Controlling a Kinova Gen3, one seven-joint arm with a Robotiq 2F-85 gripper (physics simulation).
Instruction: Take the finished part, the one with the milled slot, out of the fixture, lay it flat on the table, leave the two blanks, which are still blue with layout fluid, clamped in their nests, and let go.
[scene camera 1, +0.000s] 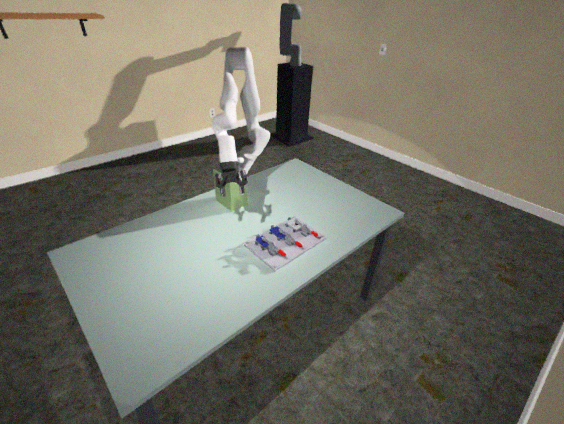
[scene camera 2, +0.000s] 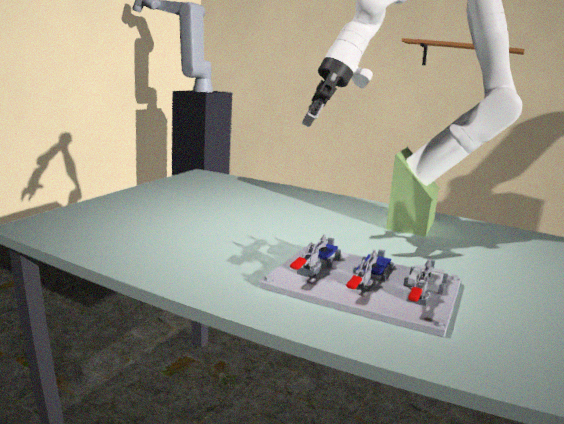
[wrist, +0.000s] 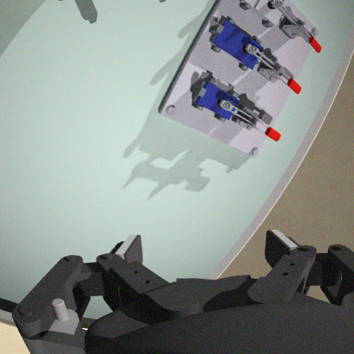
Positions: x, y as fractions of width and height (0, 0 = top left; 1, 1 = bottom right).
Labels:
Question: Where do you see a blue blank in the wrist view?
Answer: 0.65, 0.11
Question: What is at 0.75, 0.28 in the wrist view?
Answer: A fixture plate.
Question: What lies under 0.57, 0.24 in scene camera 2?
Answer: My gripper.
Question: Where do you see a fixture plate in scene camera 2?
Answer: At 0.69, 0.71

